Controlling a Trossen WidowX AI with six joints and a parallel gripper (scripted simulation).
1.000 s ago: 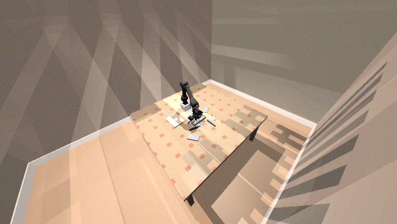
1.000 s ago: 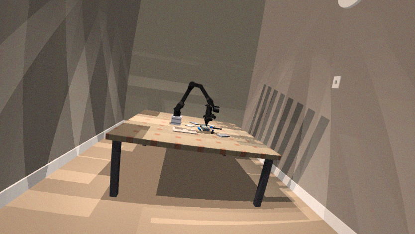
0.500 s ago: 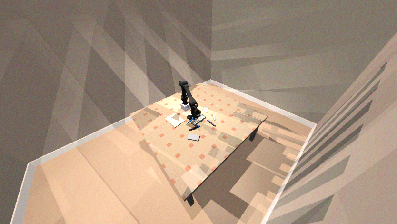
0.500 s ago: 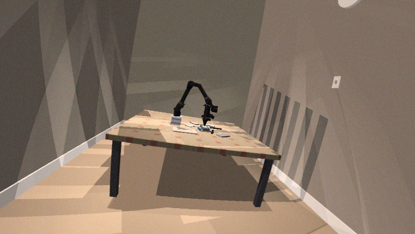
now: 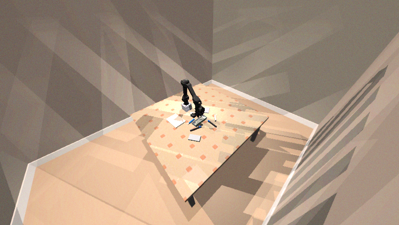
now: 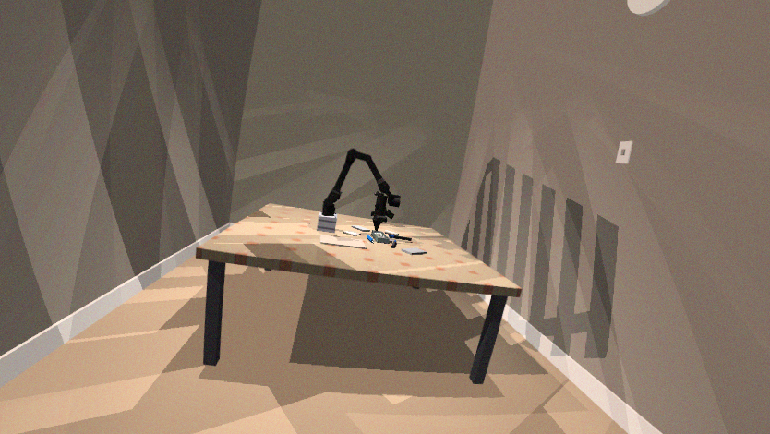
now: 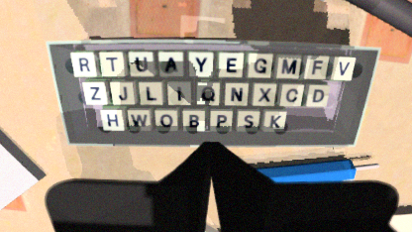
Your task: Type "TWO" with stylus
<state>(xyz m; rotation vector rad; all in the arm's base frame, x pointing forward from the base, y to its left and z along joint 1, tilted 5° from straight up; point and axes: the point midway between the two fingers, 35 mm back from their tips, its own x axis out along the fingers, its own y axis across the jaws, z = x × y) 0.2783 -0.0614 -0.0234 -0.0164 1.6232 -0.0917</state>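
Now: the blue stylus 10 cm to the right of my gripper tip, 4 cm behind it and 3 cm below it. From my gripper tip the other things lie so: grey stylus tip 14 cm to the right, 4 cm behind, 3 cm below; then small white pad 13 cm behind, 4 cm below, 3 cm to the left; then grey notepad 23 cm to the right, 16 cm ahead, 4 cm below.
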